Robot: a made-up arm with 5 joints. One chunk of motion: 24 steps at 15 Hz.
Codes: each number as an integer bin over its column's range. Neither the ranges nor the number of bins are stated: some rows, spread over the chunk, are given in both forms.
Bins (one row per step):
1: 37 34 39 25 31 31
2: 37 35 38 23 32 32
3: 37 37 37 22 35 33
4: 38 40 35 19 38 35
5: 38 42 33 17 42 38
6: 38 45 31 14 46 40
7: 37 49 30 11 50 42
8: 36 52 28 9 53 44
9: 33 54 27 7 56 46
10: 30 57 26 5 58 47
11: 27 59 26 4 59 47
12: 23 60 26 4 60 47
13: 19 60 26 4 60 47
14: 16 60 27 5 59 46
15: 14 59 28 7 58 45
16: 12 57 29 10 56 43
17: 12 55 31 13 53 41
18: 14 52 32 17 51 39
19: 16 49 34 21 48 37
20: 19 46 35 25 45 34
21: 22 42 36 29 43 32
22: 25 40 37 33 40 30
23: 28 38 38 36 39 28
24: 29 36 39 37 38 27
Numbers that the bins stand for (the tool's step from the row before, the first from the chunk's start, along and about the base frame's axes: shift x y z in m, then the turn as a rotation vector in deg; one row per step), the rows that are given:
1: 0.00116 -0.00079 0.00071 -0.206 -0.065 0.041
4: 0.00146 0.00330 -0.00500 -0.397 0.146 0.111
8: 0.00086 0.01149 -0.01500 -0.714 0.598 0.268
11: -0.00186 0.01627 -0.01786 -0.873 0.779 0.321
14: -0.00517 0.01695 -0.01643 -0.841 0.779 0.303
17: -0.00638 0.01354 -0.01071 -0.587 0.598 0.216
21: -0.00337 0.00467 -0.00357 -0.079 0.297 0.059
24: -0.00125 0.00057 0.00071 0.175 0.146 -0.029
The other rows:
2: 0.00116 -0.00011 -0.00071 -0.270 -0.035 0.059
3: 0.00116 0.00125 -0.00214 -0.302 0.056 0.076
5: 0.00146 0.00467 -0.00786 -0.460 0.267 0.163
6: 0.00146 0.00671 -0.01071 -0.556 0.387 0.198
7: 0.00116 0.00944 -0.01214 -0.651 0.508 0.233
9: -0.00005 0.01286 -0.01643 -0.778 0.689 0.303
10: -0.00095 0.01490 -0.01786 -0.841 0.749 0.321
12: -0.00306 0.01695 -0.01786 -0.873 0.810 0.321
13: -0.00427 0.01695 -0.01786 -0.873 0.810 0.321
15: -0.00578 0.01627 -0.01500 -0.778 0.749 0.286
16: -0.00638 0.01490 -0.01357 -0.683 0.689 0.251
18: -0.00578 0.01149 -0.00929 -0.460 0.538 0.181
19: -0.00517 0.00944 -0.00643 -0.333 0.448 0.146
20: -0.00427 0.00740 -0.00500 -0.206 0.357 0.094
22: -0.00246 0.00330 -0.00214 0.048 0.206 0.024
23: -0.00156 0.00194 -0.00071 0.143 0.176 -0.011

